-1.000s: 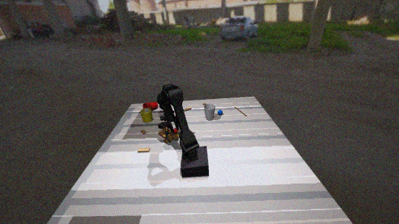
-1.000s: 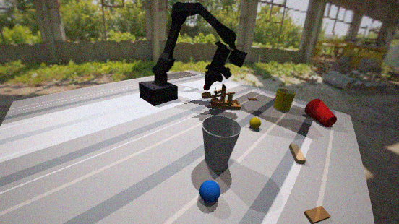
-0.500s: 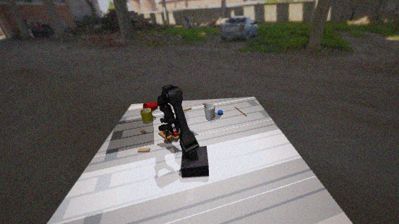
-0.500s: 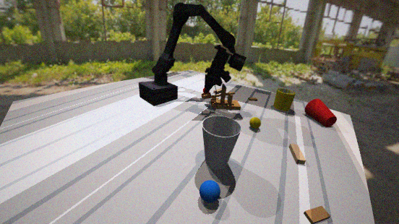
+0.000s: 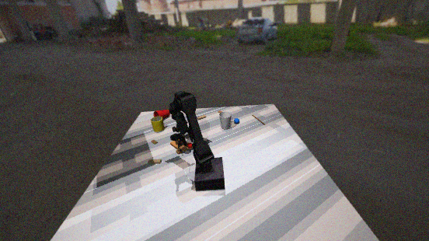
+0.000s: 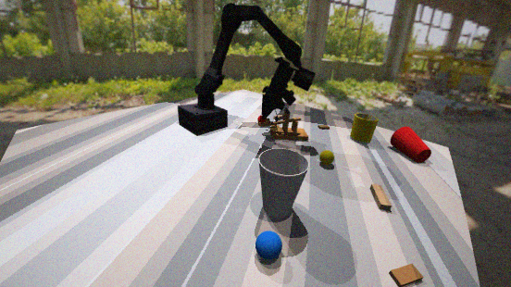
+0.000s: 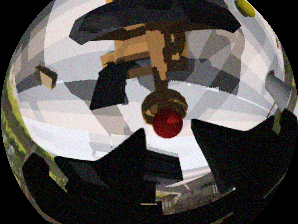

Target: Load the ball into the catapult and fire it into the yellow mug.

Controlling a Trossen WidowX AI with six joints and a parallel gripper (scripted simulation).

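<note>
My gripper tip is 1 cm above the small red ball. The rest, counted from my gripper tip: catapult (5 cm to the left, 4 cm ahead, 2 cm below); then yellow ball (27 cm ahead, 5 cm to the right, 5 cm below); then grey cup (30 cm to the right, 22 cm ahead, 4 cm below).
</note>
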